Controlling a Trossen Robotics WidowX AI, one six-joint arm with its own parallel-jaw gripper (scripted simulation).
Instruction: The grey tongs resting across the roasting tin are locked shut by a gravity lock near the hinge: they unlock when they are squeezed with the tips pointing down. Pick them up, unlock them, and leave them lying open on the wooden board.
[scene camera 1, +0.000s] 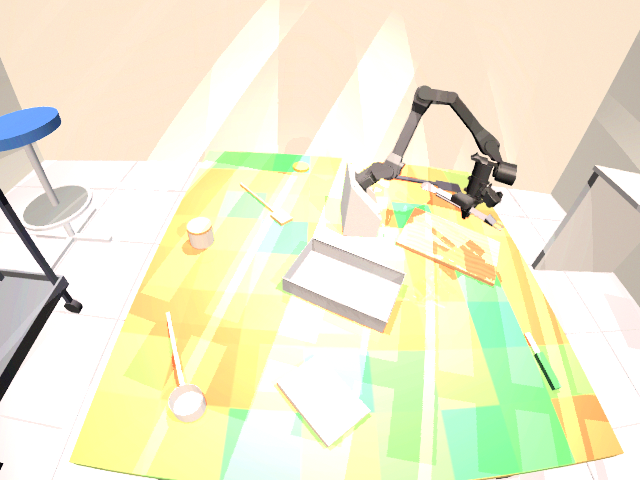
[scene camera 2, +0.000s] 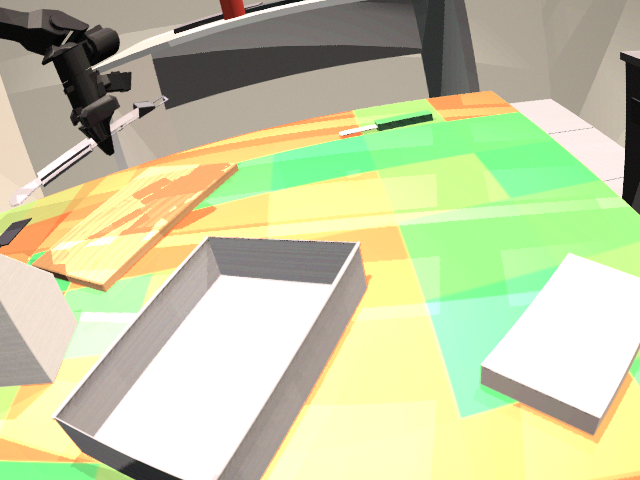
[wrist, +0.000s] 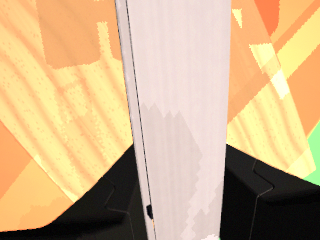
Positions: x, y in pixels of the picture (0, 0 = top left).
Labels:
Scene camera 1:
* gripper: 464, 218
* white slab: 328, 406
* wooden board: 473, 254
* grey roasting tin: 355, 287

